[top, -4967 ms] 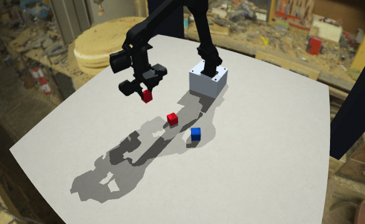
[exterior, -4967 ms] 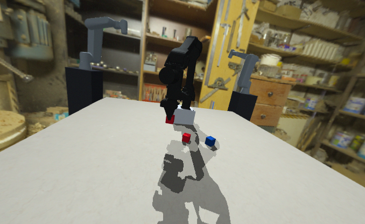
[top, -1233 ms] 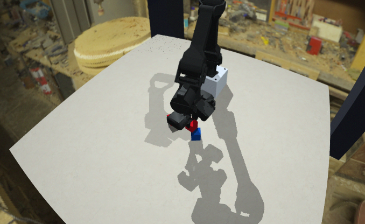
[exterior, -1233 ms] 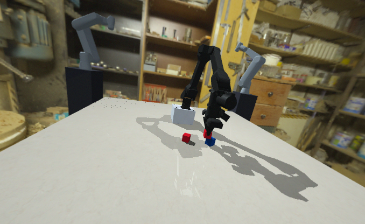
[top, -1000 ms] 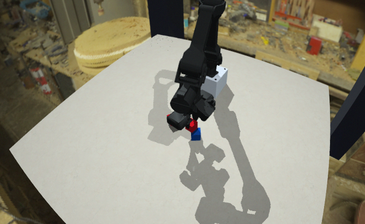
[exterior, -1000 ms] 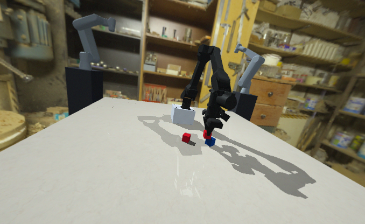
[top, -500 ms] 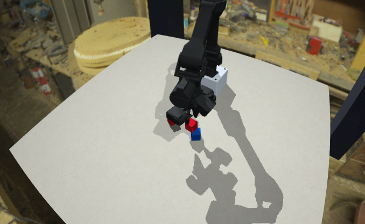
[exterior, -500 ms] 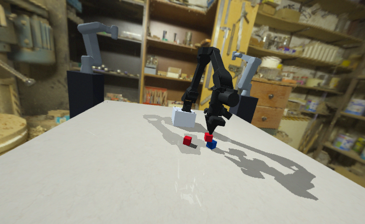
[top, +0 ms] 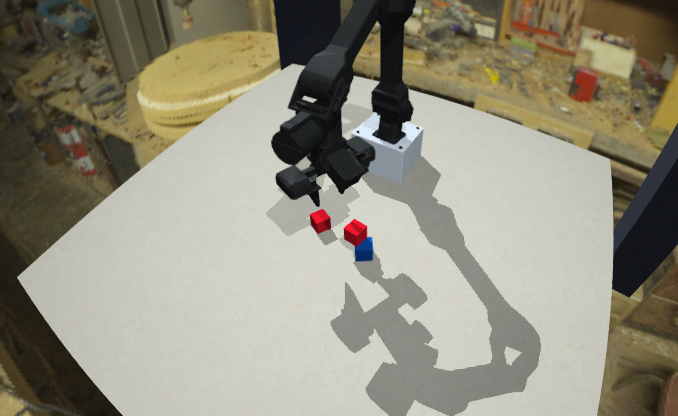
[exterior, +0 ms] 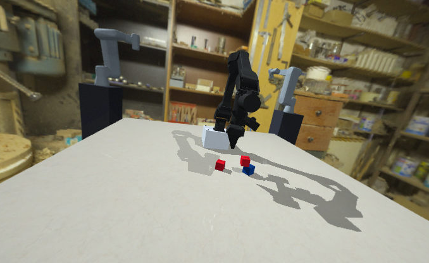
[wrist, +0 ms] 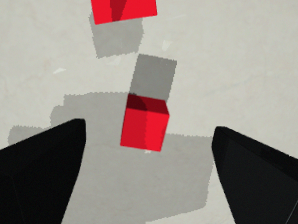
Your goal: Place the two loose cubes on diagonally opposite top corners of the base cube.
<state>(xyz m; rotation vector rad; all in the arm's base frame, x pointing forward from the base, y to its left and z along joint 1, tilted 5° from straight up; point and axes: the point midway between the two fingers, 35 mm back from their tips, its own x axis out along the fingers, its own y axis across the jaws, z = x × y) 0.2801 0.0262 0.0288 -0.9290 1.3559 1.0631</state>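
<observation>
My gripper tip is now 8 cm to the right of the blue cube and 9 cm above it.
</observation>
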